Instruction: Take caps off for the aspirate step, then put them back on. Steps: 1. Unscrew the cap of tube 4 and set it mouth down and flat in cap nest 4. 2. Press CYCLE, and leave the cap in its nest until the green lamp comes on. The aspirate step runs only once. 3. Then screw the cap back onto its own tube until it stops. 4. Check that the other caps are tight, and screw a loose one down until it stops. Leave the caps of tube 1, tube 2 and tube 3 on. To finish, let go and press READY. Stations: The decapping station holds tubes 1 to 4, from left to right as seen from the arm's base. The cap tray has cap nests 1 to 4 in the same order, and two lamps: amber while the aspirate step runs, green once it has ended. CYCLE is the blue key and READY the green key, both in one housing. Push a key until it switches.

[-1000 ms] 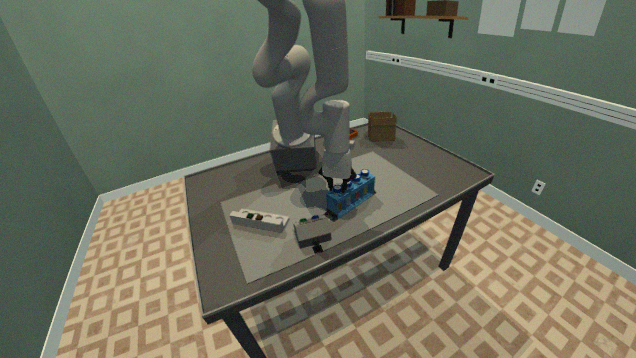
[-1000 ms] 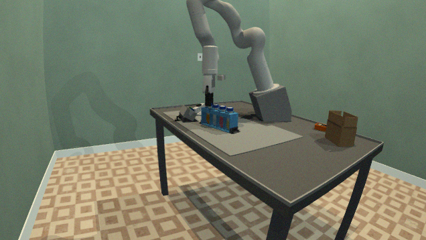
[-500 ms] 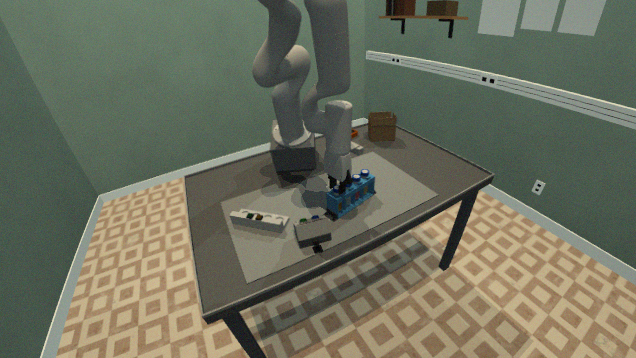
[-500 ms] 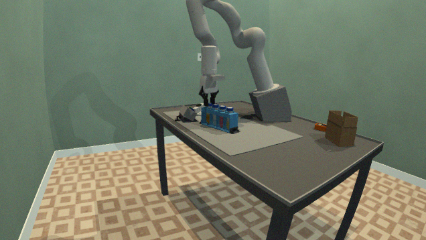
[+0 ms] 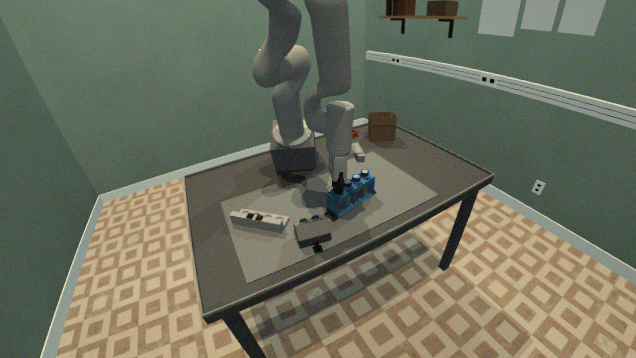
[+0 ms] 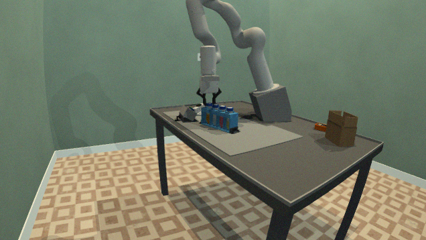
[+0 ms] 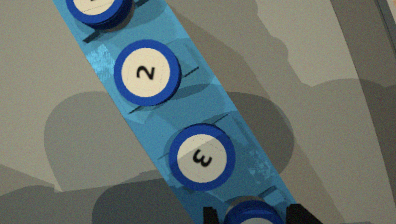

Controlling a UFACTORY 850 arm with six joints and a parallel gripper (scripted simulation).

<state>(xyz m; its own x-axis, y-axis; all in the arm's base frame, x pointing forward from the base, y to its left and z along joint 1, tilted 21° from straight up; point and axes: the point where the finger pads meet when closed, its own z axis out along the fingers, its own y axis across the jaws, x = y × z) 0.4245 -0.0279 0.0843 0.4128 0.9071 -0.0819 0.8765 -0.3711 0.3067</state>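
The blue cap marked 4 lies 1 cm below my hand. The rest, counted from my hand: blue key 3 cm ahead, 12 cm to the right, 6 cm below; then green key 2 cm ahead, 17 cm to the right, 6 cm below; then grey key housing 4 cm ahead, 15 cm to the right, 8 cm below.
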